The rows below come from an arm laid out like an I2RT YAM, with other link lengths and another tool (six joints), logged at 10 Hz.
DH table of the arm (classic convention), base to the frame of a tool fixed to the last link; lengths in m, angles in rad. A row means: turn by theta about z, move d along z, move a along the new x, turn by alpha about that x. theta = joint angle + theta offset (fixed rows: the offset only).
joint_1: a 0.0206  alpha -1.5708  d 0.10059  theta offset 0
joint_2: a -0.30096  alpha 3.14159  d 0  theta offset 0
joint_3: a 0.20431  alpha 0  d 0  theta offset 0.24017
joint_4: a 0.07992  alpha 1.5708  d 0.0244  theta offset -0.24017
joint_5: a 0  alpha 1.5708  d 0.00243  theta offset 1.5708
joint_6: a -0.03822  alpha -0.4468  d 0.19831  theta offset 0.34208
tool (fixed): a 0  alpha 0  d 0.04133  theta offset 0
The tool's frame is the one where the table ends.
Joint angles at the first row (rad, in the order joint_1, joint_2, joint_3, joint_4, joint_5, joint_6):
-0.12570 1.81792 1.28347 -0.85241 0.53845 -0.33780
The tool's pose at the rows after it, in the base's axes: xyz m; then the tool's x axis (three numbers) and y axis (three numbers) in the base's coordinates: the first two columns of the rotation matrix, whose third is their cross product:
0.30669 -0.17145 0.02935 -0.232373 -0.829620 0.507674 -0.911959 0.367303 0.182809
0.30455 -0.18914 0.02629 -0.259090 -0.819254 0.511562 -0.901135 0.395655 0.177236
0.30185 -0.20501 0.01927 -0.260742 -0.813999 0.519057 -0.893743 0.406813 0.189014
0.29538 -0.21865 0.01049 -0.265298 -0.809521 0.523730 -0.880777 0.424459 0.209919
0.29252 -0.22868 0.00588 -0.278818 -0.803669 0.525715 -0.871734 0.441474 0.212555
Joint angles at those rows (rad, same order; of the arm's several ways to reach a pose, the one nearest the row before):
-0.18254 1.81945 1.26096 -0.79479 0.53845 -0.37557
-0.23403 1.83319 1.25982 -0.76199 0.53845 -0.40111
-0.27867 1.86026 1.25981 -0.72804 0.53845 -0.44080
-0.32024 1.89001 1.25942 -0.70706 0.53846 -0.46634
-0.34924 1.90679 1.25942 -0.68722 0.53845 -0.47818

